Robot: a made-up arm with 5 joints. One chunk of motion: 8 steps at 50 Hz.
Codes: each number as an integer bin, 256 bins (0 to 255) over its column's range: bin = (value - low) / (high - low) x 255, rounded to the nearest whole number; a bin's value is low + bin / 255 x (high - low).
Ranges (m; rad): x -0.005..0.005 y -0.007..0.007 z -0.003..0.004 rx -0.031..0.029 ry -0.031..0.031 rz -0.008..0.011
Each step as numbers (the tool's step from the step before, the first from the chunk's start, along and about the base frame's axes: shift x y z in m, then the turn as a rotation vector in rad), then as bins.
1 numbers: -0.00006 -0.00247 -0.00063 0.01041 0.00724 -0.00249
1 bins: 126 83 86 176 157 74
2 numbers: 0.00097 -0.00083 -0.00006 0.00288 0.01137 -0.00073
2 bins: 152 112 107 144 174 98
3 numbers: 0.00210 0.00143 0.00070 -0.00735 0.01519 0.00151
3 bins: 181 154 135 101 190 128
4 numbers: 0.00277 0.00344 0.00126 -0.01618 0.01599 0.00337
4 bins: 198 190 155 63 193 153
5 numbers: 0.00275 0.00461 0.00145 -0.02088 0.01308 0.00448
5 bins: 198 211 162 43 181 167
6 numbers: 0.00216 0.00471 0.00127 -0.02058 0.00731 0.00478
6 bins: 183 213 156 44 158 172
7 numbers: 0.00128 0.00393 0.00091 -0.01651 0.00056 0.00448
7 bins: 160 199 142 62 130 167
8 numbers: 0.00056 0.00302 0.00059 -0.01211 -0.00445 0.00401
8 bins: 142 183 131 80 109 161
